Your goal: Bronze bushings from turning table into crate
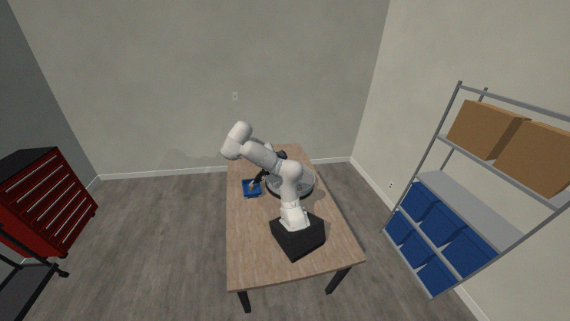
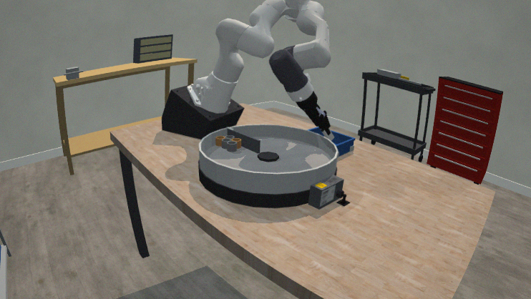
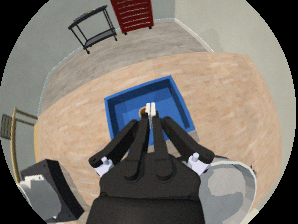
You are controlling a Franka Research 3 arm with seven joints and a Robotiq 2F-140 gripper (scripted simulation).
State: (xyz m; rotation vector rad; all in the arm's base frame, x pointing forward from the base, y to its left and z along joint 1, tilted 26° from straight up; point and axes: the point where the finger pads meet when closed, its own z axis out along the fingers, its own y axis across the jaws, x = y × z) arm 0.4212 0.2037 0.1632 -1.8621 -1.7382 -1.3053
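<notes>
Right now my hand is 4 cm above the blue crate, 1 cm to the right of it and 1 cm past it. The rest, counted from my hand: grey round turning table: 33 cm to the right, 3 cm ahead, 1 cm below; then grey turning table: 33 cm to the right, 4 cm ahead, 1 cm below.
</notes>
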